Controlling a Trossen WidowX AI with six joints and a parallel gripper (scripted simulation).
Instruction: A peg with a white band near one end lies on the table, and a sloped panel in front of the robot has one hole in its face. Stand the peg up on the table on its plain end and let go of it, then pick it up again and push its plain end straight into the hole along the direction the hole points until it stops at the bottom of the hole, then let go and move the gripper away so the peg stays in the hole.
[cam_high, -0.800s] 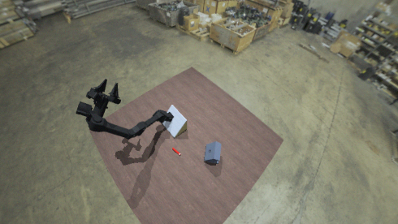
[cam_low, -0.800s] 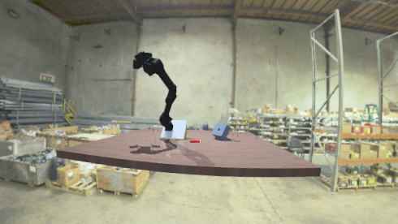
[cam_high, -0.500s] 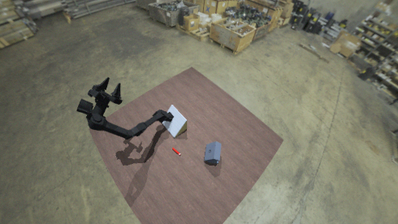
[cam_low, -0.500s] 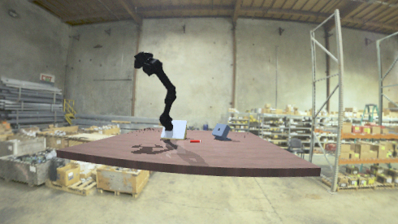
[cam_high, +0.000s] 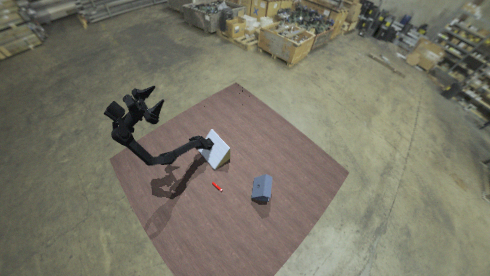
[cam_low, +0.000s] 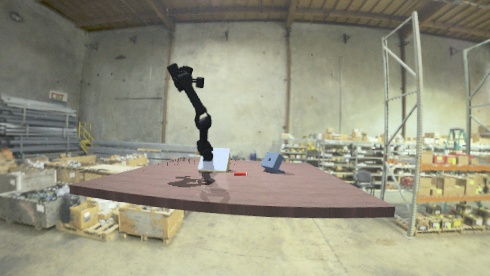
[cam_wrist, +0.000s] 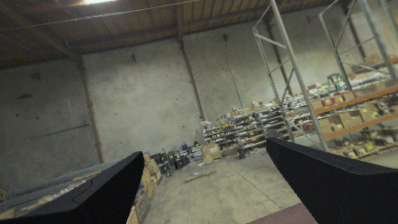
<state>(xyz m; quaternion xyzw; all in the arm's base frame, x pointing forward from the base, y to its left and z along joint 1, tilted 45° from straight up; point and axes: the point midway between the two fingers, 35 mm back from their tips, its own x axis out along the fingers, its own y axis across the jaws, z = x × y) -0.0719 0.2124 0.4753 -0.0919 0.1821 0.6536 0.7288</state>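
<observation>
Now: the peg 580 mm below my gripper tip, 330 mm ahead of it and 30 mm to the left of it. Also, from my gripper tip: sloped panel (510 mm below, 500 mm ahead, 220 mm to the left).
</observation>
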